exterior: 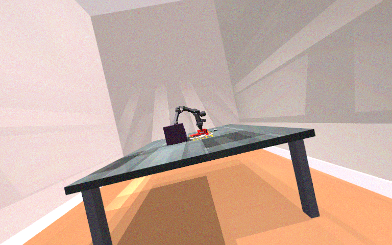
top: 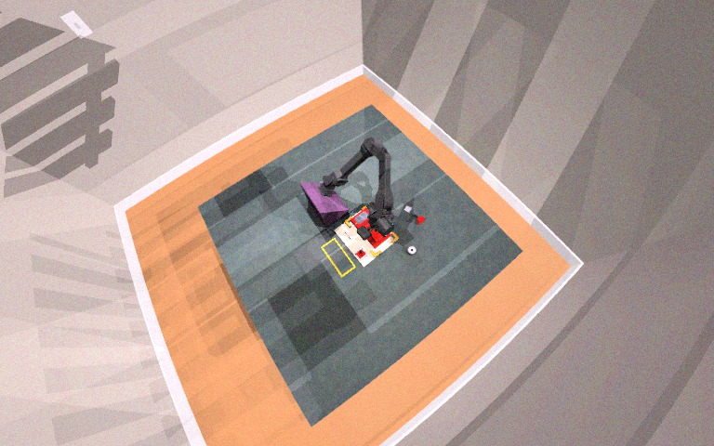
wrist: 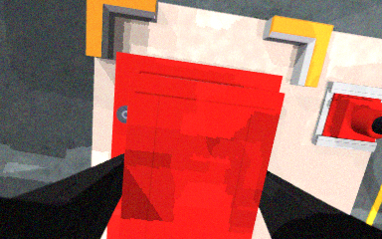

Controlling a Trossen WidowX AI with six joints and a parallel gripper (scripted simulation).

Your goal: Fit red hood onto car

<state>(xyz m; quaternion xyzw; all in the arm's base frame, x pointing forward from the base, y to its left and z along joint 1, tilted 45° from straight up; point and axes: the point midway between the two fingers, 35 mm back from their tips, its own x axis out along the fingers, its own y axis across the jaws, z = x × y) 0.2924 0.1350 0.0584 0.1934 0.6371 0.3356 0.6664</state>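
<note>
Right now the red hood is 10 mm above my gripper tip. Also, from my gripper tip: white jig plate: 40 mm below, 30 mm to the right, 20 mm behind.
</note>
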